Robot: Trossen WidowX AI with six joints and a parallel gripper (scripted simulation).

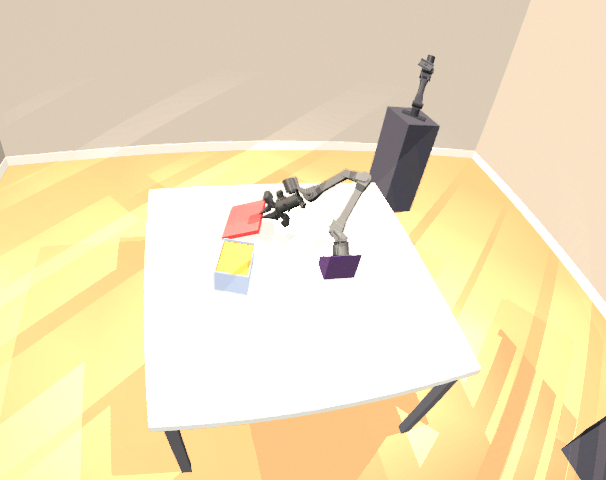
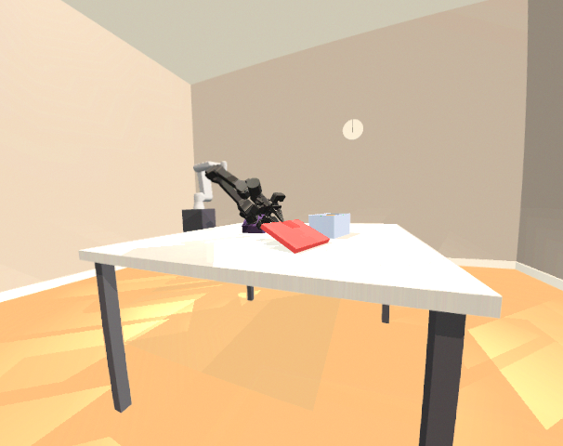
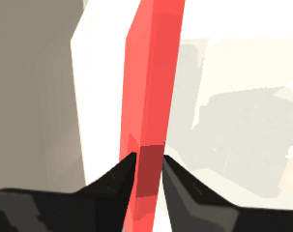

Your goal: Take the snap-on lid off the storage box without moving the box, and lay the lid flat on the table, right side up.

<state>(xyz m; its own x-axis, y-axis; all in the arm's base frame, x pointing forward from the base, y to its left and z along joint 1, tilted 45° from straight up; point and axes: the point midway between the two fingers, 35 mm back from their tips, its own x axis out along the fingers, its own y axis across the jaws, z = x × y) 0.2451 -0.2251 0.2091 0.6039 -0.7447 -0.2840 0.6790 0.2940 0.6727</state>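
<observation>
My gripper tip is now 7 cm short of the red lid, 3 cm to the left of it and 3 cm above it. From my gripper tip the other things lie so: pale blue storage box (26 cm to the left, 19 cm ahead, 3 cm below).
</observation>
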